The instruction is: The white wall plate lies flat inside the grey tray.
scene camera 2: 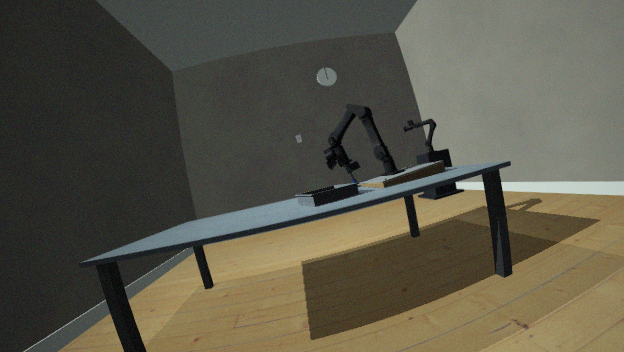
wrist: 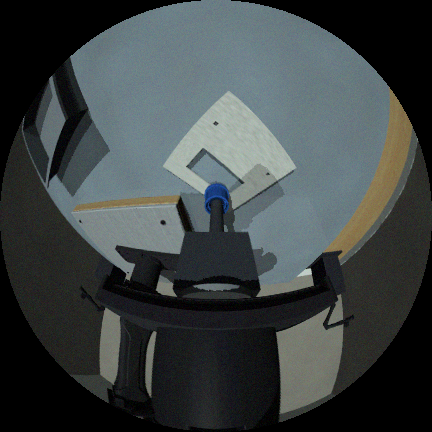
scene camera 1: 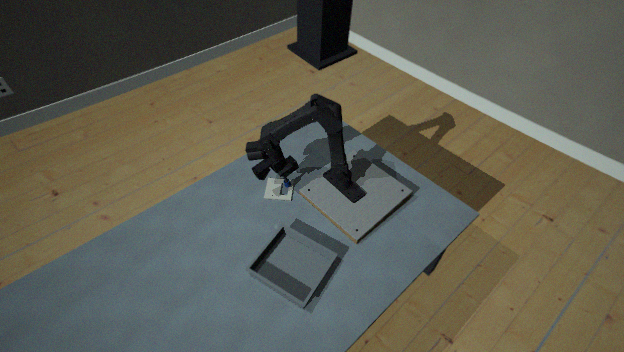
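The white wall plate (scene camera 1: 274, 188) (wrist: 238, 132) lies flat on the blue-grey table, to the left of the arm's base board. It is square with a rectangular cut-out in the middle. My suction cup (scene camera 1: 285, 187) (scene camera 2: 352, 178) (wrist: 217, 197) is blue and points down, low over the plate's near strip beside the cut-out. I cannot tell whether it touches the plate. It holds nothing. The grey tray (scene camera 1: 281, 279) (scene camera 2: 324, 195) (wrist: 69, 93) stands empty nearer the front of the table, apart from the plate. In scene camera 2 the plate is hidden behind the tray.
The arm stands on a grey-topped wooden base board (scene camera 1: 375, 205) (scene camera 2: 408, 174) (wrist: 128, 225) right beside the plate. The table's (scene camera 1: 130, 262) far edge runs close behind the plate. A black pillar (scene camera 1: 322, 30) stands on the floor behind the table.
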